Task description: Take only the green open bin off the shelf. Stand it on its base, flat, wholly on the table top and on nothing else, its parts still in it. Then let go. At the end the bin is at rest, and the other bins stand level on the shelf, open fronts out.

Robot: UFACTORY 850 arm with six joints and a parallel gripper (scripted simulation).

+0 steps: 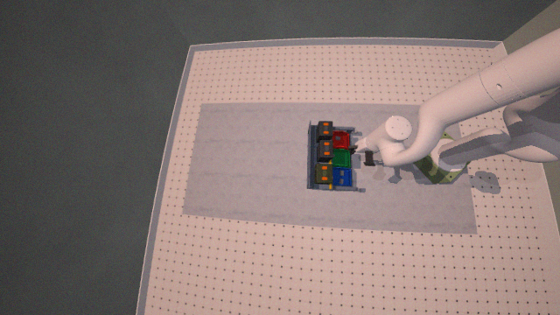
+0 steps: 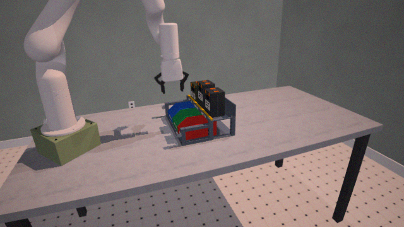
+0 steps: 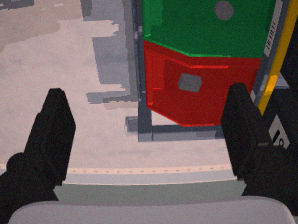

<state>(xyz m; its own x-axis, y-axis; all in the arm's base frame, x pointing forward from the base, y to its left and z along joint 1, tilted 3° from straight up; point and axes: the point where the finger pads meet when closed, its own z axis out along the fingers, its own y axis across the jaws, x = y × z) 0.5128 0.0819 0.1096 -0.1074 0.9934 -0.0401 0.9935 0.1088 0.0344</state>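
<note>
My gripper is now 200 mm above the shelf front rail and 10 mm past it. The rest, counted from my hand: black box (190 mm ahead, 100 mm to the right, 50 mm below); then blue bin (170 mm below, 120 mm to the left, 70 mm ahead); then green open bin (170 mm below, 80 mm ahead, 10 mm to the left).
</note>
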